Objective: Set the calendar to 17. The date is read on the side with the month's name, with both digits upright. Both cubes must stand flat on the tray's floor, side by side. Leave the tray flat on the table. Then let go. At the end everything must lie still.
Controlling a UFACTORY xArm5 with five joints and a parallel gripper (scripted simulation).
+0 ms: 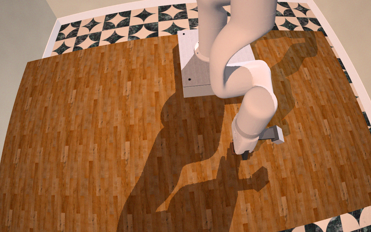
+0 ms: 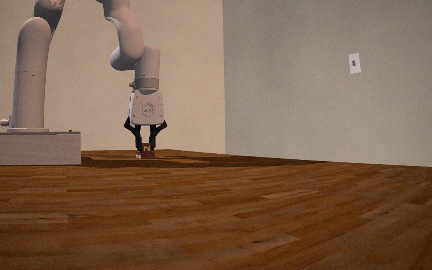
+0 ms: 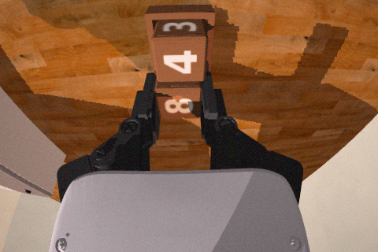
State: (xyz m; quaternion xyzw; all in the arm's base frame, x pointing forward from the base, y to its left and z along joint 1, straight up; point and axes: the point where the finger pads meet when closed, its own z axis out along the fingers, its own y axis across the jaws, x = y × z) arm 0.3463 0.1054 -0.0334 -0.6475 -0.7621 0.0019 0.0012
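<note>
Right now the brown tray is 2 cm to the left of my hand and 3 cm below it.
</note>
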